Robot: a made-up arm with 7 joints.
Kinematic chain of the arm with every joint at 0, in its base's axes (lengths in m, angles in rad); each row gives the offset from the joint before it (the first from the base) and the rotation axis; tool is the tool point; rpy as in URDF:
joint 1: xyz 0 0 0.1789 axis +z
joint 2: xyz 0 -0.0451 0.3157 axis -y
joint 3: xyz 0 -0.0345 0.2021 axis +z
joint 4: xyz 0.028 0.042 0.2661 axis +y
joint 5: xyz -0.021 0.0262 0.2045 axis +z
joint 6: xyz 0 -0.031 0.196 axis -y
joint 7: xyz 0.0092 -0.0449 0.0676 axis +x
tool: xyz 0 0 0 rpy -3.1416 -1.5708 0
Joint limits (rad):
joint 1: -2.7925..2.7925
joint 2: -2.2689..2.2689
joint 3: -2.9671..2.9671
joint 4: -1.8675..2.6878
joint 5: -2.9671..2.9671
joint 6: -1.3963..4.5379
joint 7: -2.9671..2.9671
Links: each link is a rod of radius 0.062 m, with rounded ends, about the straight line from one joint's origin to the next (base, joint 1, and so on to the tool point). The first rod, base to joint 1, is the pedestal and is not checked.
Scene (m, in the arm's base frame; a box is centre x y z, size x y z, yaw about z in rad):
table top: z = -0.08
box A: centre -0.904 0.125 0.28 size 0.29 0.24 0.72 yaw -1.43
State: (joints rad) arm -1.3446 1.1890 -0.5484 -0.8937 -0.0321 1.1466 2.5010
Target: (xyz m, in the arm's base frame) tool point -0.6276 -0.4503 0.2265
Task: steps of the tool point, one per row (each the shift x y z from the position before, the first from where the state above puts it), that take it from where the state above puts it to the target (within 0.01 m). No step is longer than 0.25 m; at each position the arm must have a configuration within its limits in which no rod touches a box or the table.
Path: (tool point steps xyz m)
1: -0.1136 -0.0869 -0.0784
2: -0.0738 -0.1109 -0.0536
3: -0.0335 -0.1179 -0.0282
4: 0.0017 -0.1117 -0.0040
5: -0.1746 -0.1163 -0.0841
6: -0.1269 -0.1981 -0.0445
7: -0.0552 -0.2359 0.0065
8: 0.0135 -0.2234 0.0559

